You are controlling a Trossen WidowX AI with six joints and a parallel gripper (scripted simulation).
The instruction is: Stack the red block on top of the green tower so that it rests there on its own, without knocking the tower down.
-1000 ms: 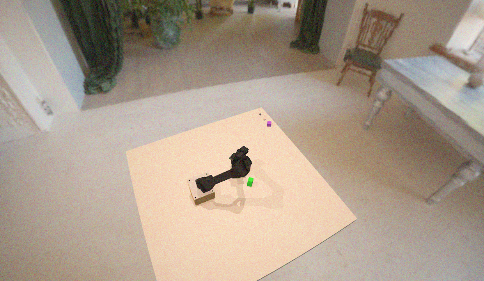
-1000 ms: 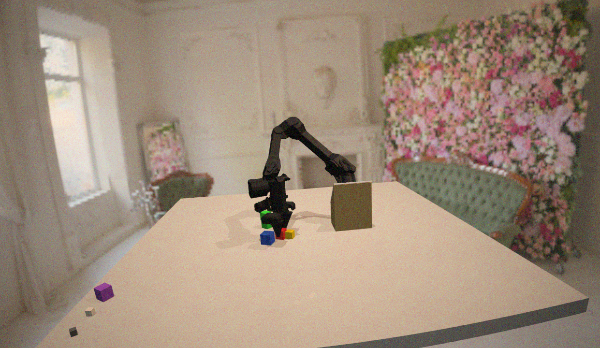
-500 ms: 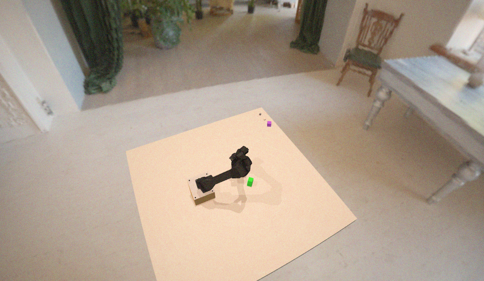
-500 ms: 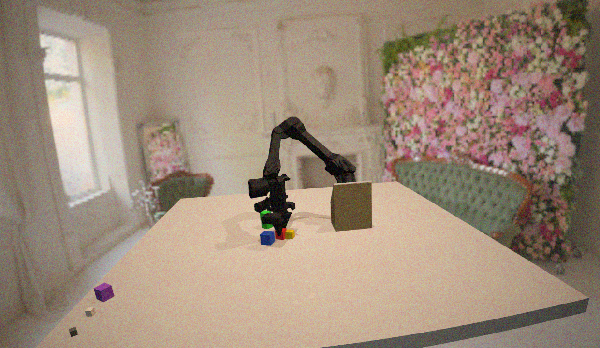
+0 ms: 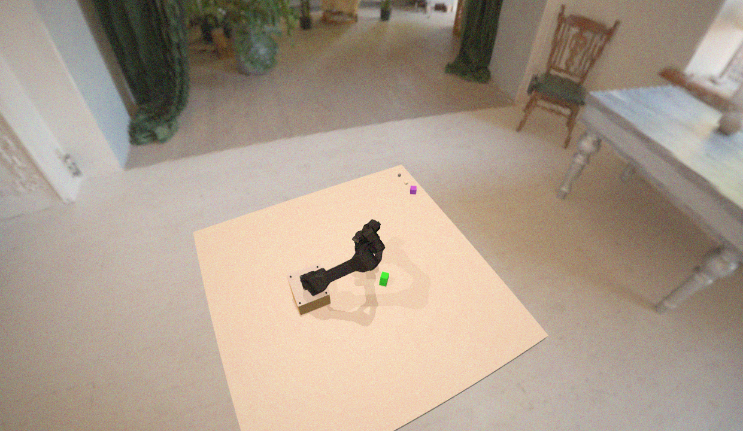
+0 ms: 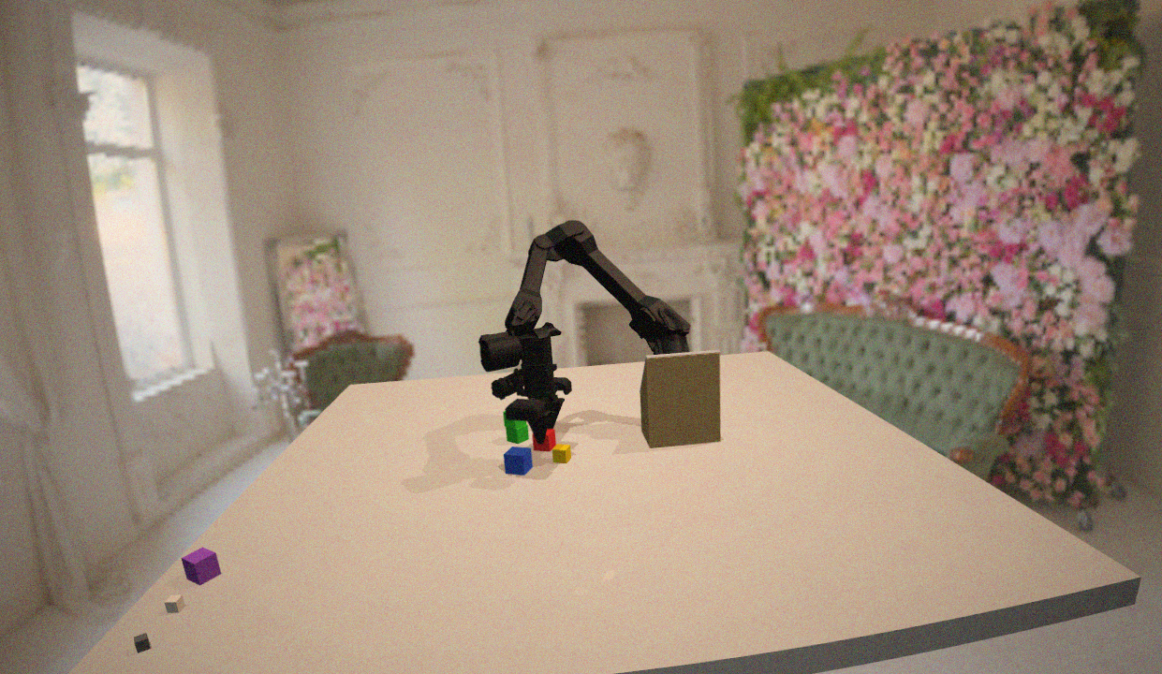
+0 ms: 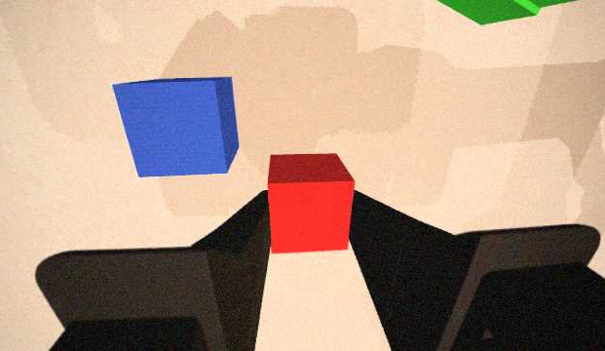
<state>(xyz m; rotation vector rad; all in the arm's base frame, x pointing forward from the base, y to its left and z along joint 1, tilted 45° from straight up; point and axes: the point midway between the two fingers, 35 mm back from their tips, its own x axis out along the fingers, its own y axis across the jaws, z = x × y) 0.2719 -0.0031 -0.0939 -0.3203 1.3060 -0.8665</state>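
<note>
My gripper tip is now 30 mm past the small yellow block, 30 mm above it and 10 mm to the right of it. From my gripper tip the other things lie so: blue block: 50 mm ahead, 40 mm to the left, 20 mm below; then purple cube: 500 mm ahead, 360 mm to the left, 20 mm below; then red block: right at my gripper tip.
</note>
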